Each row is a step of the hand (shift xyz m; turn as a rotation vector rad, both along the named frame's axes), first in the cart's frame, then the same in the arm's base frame.
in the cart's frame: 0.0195 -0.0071 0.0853 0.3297 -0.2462 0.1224
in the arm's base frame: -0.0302 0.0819 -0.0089 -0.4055 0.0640 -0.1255
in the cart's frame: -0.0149 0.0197 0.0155 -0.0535 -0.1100 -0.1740
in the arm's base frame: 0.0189 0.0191 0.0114 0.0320 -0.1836 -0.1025
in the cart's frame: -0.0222 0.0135 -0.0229 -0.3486 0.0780 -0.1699
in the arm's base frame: 0.0279 -0.0192 0.0072 0.3711 -0.1332 -0.0324
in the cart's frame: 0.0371 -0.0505 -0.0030 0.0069 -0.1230 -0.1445
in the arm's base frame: -0.0515 -0.0126 -0.0335 -0.0322 -0.1604 -0.0964
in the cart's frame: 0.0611 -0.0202 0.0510 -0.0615 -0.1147 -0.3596
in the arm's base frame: -0.0697 0.0434 -0.0027 0.0587 -0.3671 -0.0898
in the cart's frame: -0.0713 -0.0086 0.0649 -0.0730 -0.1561 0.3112
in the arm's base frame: 0.0563 0.0678 -0.0401 -0.0203 0.2906 -0.2042
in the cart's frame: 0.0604 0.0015 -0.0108 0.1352 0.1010 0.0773
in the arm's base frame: -0.0546 -0.0146 0.0239 -0.1004 0.0813 0.1333
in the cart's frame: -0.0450 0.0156 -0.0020 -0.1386 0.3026 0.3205
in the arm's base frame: 0.0475 0.0033 -0.0012 0.1965 0.3684 0.1979
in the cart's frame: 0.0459 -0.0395 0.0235 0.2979 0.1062 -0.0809
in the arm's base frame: -0.0590 0.0146 -0.0230 -0.2326 -0.0854 0.2126
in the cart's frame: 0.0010 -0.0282 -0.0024 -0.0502 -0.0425 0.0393
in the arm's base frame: -0.0103 -0.0064 -0.0256 0.0279 0.0363 -0.0614
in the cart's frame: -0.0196 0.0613 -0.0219 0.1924 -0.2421 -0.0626
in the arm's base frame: 0.0417 -0.0117 0.0524 -0.2551 -0.1088 -0.1504
